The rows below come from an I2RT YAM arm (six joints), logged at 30 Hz.
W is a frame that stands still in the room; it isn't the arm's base.
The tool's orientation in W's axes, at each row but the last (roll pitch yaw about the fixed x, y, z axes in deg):
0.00, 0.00, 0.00
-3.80, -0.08, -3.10
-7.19, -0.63, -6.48
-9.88, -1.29, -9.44
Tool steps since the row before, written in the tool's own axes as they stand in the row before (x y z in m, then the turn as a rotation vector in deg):
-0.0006, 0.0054, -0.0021, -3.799, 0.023, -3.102
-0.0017, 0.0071, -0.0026, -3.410, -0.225, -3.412
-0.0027, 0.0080, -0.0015, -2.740, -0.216, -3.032
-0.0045, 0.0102, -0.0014, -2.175, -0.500, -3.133
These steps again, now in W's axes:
-0.0006, 0.0054, -0.0021, -3.799, 0.023, -3.102
-0.0013, 0.0070, -0.0031, -3.425, -0.266, -3.394
-0.0018, 0.0080, -0.0025, -2.757, -0.284, -3.011
-0.0028, 0.0104, -0.0032, -2.247, -0.671, -3.049

